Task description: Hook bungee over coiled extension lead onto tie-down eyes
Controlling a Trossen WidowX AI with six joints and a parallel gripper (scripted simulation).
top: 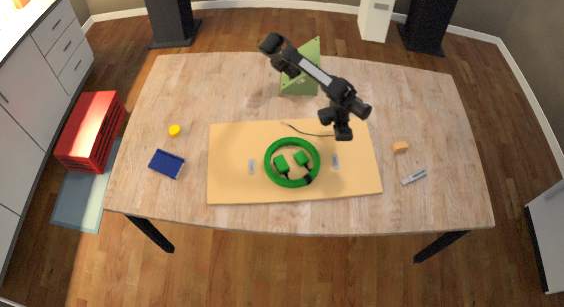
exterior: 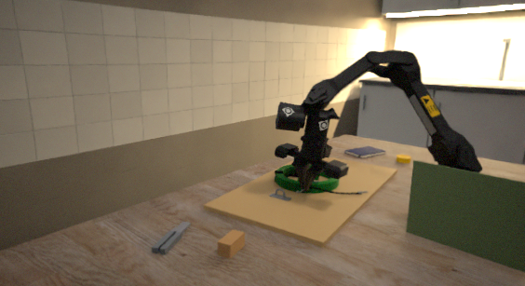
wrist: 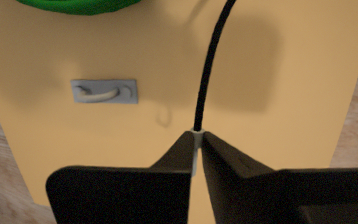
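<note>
Right now my hand is 16 cm to the left of the coiled extension lead, 11 cm short of it and 6 cm above it. Also, from my hand: grey clamp: 31 cm to the left, 14 cm ahead, 9 cm below; then yellow disc: 64 cm to the right, 8 cm below, 1 cm behind.
</note>
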